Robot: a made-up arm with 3 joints. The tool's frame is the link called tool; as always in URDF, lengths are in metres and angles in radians. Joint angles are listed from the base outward. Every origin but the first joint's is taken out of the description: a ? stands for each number. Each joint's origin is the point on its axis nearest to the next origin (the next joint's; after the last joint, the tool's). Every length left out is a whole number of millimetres.
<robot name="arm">
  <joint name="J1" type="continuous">
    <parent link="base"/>
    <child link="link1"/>
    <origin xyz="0.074 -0.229 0.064" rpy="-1.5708 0 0"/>
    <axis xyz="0 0 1"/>
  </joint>
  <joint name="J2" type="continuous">
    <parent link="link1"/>
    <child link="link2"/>
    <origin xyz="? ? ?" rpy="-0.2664 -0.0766 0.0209"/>
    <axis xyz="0 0 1"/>
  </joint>
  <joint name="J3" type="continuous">
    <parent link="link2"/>
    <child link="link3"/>
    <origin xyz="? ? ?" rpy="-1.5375 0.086 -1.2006"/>
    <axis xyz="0 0 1"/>
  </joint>
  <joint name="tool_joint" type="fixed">
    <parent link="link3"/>
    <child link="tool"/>
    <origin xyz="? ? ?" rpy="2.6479 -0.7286 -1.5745"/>
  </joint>
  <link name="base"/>
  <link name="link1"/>
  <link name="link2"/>
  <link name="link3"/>
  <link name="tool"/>
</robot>
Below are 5 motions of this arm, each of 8 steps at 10 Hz.
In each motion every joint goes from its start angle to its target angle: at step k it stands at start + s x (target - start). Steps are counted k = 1, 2, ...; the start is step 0. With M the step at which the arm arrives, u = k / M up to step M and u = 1 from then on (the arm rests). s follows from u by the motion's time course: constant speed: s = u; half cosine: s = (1 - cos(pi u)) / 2; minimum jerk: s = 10 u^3 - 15 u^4 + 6 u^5.
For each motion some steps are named. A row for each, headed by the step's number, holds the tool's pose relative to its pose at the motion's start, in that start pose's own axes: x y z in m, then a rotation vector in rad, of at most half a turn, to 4 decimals.
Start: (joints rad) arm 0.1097 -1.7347 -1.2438
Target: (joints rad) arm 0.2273 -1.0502 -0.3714
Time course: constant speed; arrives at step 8
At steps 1, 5, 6, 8:
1: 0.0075 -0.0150 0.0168 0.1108 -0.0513 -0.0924
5: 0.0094 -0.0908 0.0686 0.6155 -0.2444 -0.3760
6: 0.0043 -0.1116 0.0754 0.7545 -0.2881 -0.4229
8: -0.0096 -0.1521 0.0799 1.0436 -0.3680 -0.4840

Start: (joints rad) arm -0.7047 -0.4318 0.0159
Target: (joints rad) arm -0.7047 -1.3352 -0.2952
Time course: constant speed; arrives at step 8
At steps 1, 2, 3, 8:
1: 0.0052 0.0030 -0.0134 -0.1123 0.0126 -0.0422
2: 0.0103 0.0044 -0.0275 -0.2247 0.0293 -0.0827
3: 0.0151 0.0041 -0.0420 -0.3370 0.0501 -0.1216
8: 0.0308 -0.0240 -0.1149 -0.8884 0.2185 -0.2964

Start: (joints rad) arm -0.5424 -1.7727 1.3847
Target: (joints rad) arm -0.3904 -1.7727 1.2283
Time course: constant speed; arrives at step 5
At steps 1, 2, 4, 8:
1: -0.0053 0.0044 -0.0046 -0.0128 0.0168 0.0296
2: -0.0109 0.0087 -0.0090 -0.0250 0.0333 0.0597
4: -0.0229 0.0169 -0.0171 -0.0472 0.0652 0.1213
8: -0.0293 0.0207 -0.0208 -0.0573 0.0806 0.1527

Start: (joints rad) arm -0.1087 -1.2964 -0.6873
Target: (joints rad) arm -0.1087 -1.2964 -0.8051
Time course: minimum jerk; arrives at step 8
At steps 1, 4, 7, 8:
1: -0.0002 0.0002 -0.0001 -0.0013 -0.0007 0.0012
4: -0.0058 0.0053 -0.0030 -0.0392 -0.0208 0.0387
7: -0.0115 0.0100 -0.0062 -0.0772 -0.0410 0.0762
8: -0.0117 0.0102 -0.0064 -0.0784 -0.0417 0.0774

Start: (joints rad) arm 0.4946 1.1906 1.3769
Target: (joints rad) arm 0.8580 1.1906 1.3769
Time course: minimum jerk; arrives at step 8
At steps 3, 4, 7, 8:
3: 0.0080 0.0021 -0.0019 -0.0013 0.0701 0.0713
4: 0.0143 0.0042 -0.0039 -0.0024 0.1273 0.1296
7: 0.0269 0.0099 -0.0093 -0.0046 0.2506 0.2550
8: 0.0273 0.0102 -0.0095 -0.0047 0.2547 0.2592

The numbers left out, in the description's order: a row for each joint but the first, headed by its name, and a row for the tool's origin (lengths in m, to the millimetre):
J2: 0.034 -0.121 0
J3: 0.046 0.012 0
tool: -0.13 -0.058 0

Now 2 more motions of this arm.
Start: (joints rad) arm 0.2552 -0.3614 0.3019
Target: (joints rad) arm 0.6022 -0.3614 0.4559
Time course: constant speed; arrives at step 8
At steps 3, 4, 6, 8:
3: 0.0052 0.0029 0.0057 0.1432 0.0014 0.0369
4: 0.0069 0.0038 0.0075 0.1907 0.0034 0.0500
6: 0.0102 0.0055 0.0110 0.2853 0.0095 0.0771
8: 0.0136 0.0072 0.0143 0.3792 0.0186 0.1058

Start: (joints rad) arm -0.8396 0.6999 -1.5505
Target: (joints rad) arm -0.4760 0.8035 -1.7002
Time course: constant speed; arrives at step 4
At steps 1, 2, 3, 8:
1: -0.0049 0.0059 -0.0068 -0.0400 -0.1169 -0.0253
2: -0.0087 0.0118 -0.0146 -0.0831 -0.2325 -0.0525
3: -0.0113 0.0178 -0.0234 -0.1290 -0.3465 -0.0819
8: -0.0125 0.0237 -0.0330 -0.1777 -0.4589 -0.1135

